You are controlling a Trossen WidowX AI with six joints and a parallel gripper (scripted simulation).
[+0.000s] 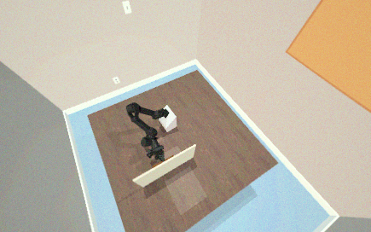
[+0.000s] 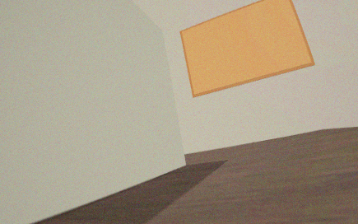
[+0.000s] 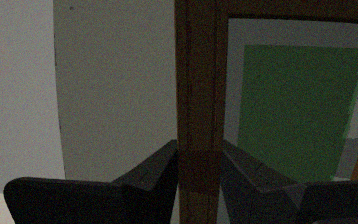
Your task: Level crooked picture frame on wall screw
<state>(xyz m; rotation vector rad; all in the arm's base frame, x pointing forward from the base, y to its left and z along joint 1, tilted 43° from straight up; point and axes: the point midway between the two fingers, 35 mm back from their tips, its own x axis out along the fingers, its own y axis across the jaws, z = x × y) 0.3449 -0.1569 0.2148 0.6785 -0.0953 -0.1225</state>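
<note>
The picture frame lies 1 cm to the right of my gripper tip and 5 cm below it. The rest, counted from my gripper tip: wall panel 2 cm ahead, 1 cm to the left, 6 cm below.
</note>
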